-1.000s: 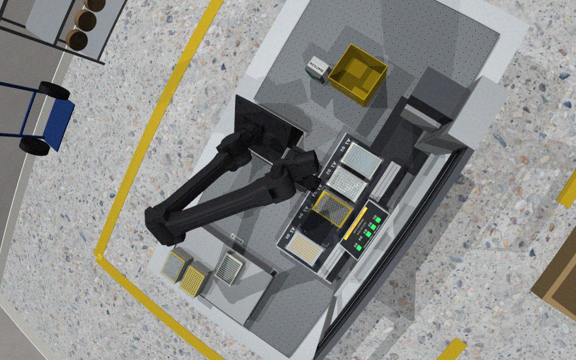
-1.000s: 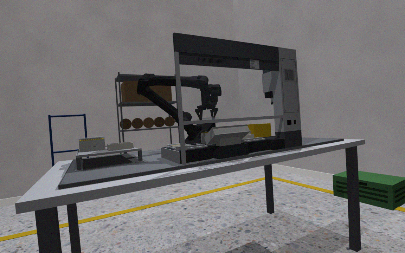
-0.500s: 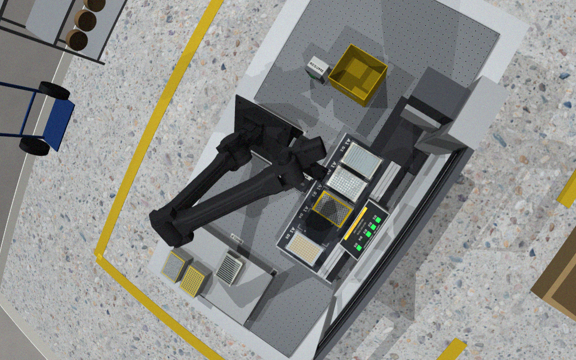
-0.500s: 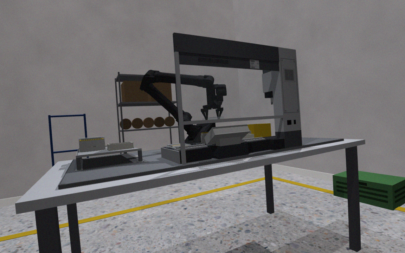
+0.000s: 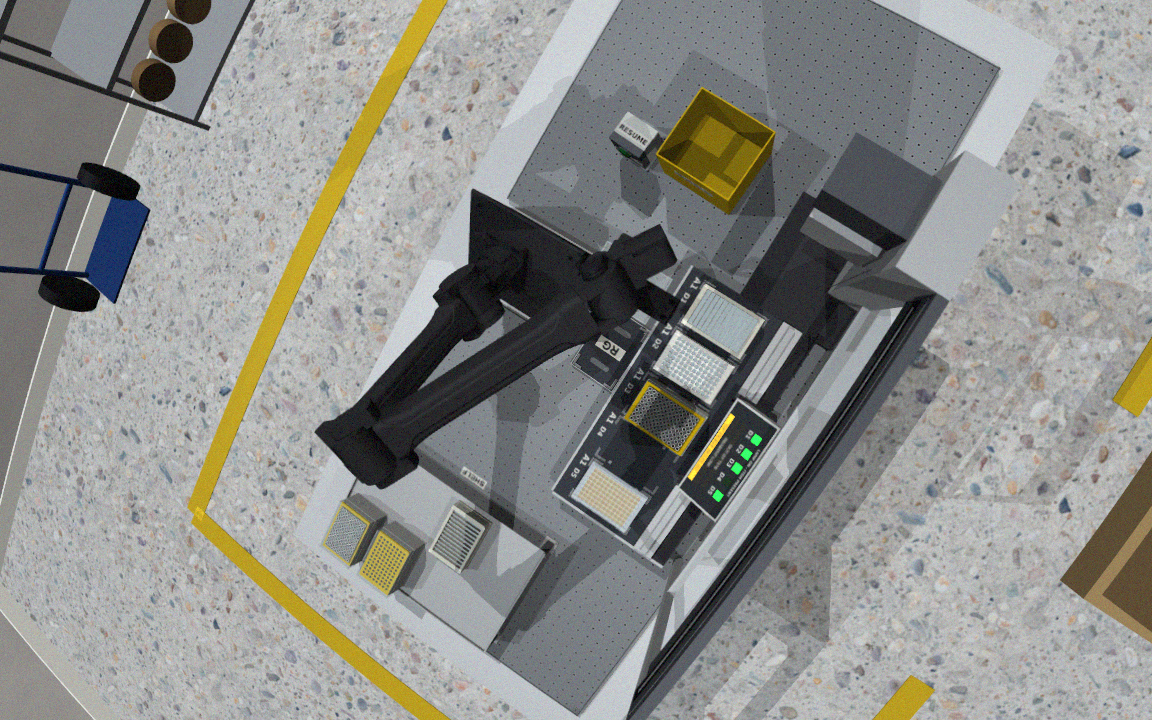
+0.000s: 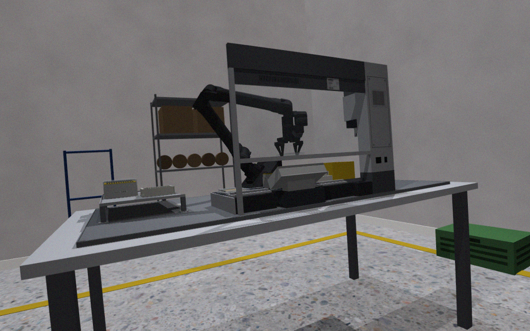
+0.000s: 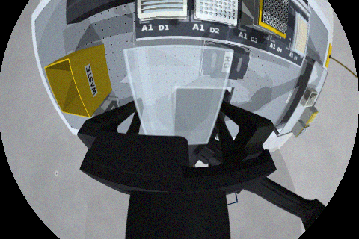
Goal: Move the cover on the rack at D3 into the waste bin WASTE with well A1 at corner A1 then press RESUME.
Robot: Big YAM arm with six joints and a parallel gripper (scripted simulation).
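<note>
My hand is 10 mm short of the yellow waste bin, 290 mm to the right of it and 140 mm above it. Also, from my hand: plate 170 mm ahead, 80 mm to the right, 130 mm below; tip rack 160 mm ahead, 190 mm to the right, 90 mm below; clear cover 10 mm above.
</note>
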